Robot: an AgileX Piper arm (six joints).
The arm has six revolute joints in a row. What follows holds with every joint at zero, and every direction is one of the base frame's. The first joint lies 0.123 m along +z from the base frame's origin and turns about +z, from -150 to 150 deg. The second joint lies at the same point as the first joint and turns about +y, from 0 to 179.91 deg. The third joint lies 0.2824 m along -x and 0.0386 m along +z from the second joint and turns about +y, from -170 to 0 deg. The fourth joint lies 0.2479 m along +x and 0.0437 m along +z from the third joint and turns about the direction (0.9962, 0, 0.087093), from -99.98 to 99.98 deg. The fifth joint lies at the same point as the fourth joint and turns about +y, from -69.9 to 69.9 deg. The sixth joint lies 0.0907 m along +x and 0.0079 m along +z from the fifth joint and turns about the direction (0.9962, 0, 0.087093), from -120 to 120 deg. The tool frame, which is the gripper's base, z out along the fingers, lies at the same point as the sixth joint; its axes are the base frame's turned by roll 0, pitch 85.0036 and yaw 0 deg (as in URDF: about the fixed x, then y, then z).
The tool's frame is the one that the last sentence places.
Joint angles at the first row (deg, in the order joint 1, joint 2, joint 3, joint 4, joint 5, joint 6):
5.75 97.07 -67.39 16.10 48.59 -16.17
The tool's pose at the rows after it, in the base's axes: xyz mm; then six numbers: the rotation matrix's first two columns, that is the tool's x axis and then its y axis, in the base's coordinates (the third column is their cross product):
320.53 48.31 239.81 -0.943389 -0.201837 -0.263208 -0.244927 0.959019 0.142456
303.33 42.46 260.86 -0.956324 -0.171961 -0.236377 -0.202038 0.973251 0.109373
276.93 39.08 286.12 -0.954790 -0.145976 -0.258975 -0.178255 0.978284 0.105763
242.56 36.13 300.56 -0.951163 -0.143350 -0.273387 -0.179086 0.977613 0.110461
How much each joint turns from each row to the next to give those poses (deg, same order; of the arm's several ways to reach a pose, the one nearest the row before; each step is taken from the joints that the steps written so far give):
0.00 -2.43 0.00 -3.60 5.55 2.57
0.00 -4.31 0.00 -3.77 5.06 4.74
-0.01 -6.66 1.57 -0.80 3.49 2.34
0.01 -7.54 3.98 0.17 2.70 0.39

